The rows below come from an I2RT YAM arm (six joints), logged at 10 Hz.
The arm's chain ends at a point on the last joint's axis. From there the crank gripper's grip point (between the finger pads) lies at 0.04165 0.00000 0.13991 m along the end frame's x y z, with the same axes.
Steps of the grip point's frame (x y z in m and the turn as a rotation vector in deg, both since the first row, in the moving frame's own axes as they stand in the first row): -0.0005 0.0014 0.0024 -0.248 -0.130 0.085; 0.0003 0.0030 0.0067 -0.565 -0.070 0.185; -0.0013 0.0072 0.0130 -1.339 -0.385 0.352; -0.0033 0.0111 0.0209 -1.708 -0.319 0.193; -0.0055 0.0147 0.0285 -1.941 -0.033 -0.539
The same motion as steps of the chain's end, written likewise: -0.0002 0.0007 0.0023 -0.248 -0.130 0.085; 0.0005 0.0015 0.0067 -0.565 -0.070 0.185; -0.0003 0.0037 0.0128 -1.339 -0.385 0.352; -0.0025 0.0068 0.0207 -1.708 -0.319 0.193; -0.0054 0.0104 0.0285 -1.941 -0.033 -0.539
